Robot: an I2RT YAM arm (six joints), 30 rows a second.
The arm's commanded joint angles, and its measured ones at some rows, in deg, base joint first. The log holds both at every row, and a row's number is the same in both.
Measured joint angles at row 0:
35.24 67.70 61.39 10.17 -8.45 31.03
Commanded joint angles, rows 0 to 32:
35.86 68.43 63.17 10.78 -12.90 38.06
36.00 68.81 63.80 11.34 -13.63 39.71
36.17 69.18 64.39 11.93 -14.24 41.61
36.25 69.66 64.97 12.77 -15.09 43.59
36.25 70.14 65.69 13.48 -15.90 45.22
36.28 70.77 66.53 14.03 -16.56 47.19
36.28 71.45 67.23 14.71 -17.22 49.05
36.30 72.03 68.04 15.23 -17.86 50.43
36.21 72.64 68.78 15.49 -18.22 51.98
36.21 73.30 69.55 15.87 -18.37 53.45
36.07 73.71 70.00 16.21 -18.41 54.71
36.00 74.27 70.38 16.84 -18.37 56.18
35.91 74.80 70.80 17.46 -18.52 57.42
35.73 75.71 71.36 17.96 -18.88 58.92
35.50 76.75 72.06 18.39 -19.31 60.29
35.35 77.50 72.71 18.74 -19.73 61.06
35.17 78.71 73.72 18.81 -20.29 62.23
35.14 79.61 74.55 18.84 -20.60 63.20
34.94 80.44 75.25 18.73 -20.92 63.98
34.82 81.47 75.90 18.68 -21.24 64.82
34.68 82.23 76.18 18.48 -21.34 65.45
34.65 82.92 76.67 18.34 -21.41 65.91
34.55 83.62 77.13 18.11 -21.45 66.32
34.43 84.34 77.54 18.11 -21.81 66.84
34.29 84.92 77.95 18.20 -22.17 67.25
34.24 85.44 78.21 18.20 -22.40 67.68
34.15 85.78 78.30 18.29 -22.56 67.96
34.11 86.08 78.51 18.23 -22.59 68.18
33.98 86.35 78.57 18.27 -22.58 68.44
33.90 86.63 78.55 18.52 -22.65 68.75
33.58 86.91 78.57 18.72 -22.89 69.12
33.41 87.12 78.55 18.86 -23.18 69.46
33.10 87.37 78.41 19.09 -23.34 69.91
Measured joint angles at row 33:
33.56 86.63 78.43 16.99 -22.13 68.20
